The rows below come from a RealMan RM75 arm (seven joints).
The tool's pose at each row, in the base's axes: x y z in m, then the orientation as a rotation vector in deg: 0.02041, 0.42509, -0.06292, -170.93, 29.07, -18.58; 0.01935, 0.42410, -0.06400, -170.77, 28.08, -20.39; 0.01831, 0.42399, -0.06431, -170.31, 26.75, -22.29; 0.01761, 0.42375, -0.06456, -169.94, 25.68, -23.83; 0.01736, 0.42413, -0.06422, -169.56, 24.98, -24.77; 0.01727, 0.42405, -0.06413, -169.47, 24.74, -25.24; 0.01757, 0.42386, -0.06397, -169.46, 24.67, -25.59
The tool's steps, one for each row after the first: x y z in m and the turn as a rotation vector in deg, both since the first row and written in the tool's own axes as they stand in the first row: -0.00085, 0.00141, 0.00075, 0.38, 1.12, -0.67; -0.00183, 0.00188, 0.00081, 1.11, 2.27, -1.49; -0.00245, 0.00236, 0.00088, 1.67, 3.21, -2.16; -0.00274, 0.00204, 0.00052, 2.16, 3.77, -2.57; -0.00278, 0.00213, 0.00041, 2.28, 4.07, -2.73; -0.00241, 0.00219, 0.00031, 2.29, 4.30, -2.79
